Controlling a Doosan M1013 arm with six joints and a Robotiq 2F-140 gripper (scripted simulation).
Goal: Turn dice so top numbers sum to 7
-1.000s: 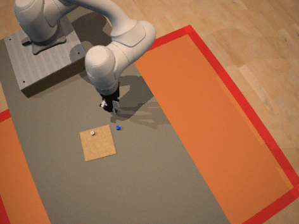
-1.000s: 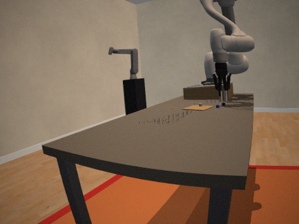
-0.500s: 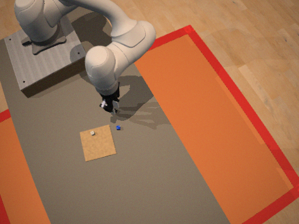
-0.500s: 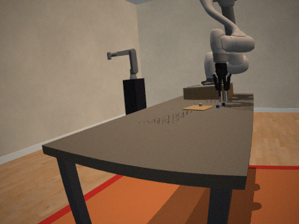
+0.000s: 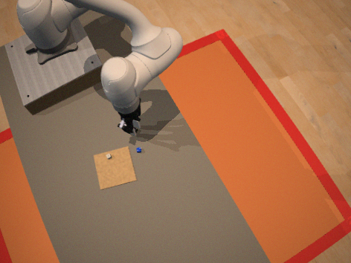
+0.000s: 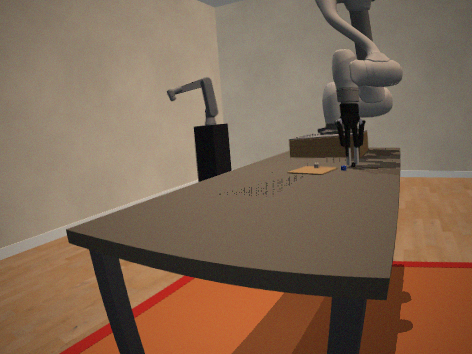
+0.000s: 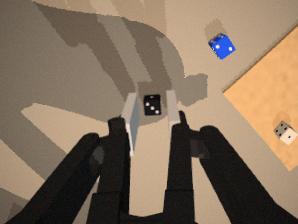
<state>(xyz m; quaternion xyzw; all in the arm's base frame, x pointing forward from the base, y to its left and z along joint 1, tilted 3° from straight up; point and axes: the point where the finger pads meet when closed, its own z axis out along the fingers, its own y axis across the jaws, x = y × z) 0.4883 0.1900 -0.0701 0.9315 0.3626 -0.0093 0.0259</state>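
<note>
Now: hand 30 mm above the black die. Also, from my hand: tan mat: 110 mm ahead, 130 mm to the right, 40 mm below; then white die: 70 mm ahead, 130 mm to the right, 30 mm below; then blue die: 80 mm ahead, 10 mm to the right, 30 mm below.
</note>
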